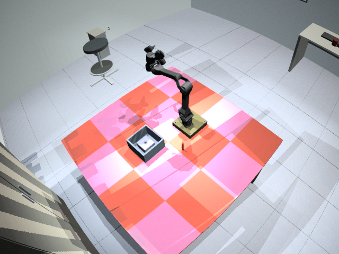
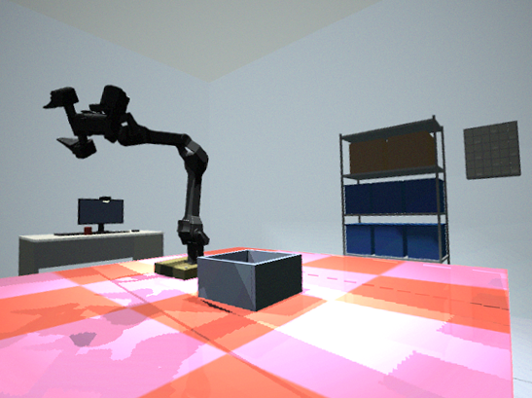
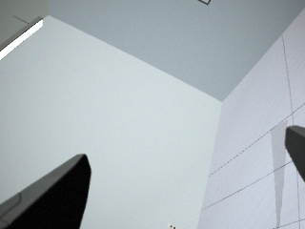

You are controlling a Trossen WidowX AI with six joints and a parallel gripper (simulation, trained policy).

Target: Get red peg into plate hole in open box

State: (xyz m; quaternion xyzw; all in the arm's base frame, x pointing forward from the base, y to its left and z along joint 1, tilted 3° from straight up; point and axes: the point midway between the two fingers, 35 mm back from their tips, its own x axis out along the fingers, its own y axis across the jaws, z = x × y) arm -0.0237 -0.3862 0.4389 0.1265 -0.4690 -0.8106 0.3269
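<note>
Now: gripper tip 18 cm short of the red peg, 58 cm to the right of it and 43 cm above it. Also, from my gripper tip: light plate (38 cm ahead, 42 cm to the left, 42 cm below); grey box (38 cm ahead, 42 cm to the left, 44 cm below).
</note>
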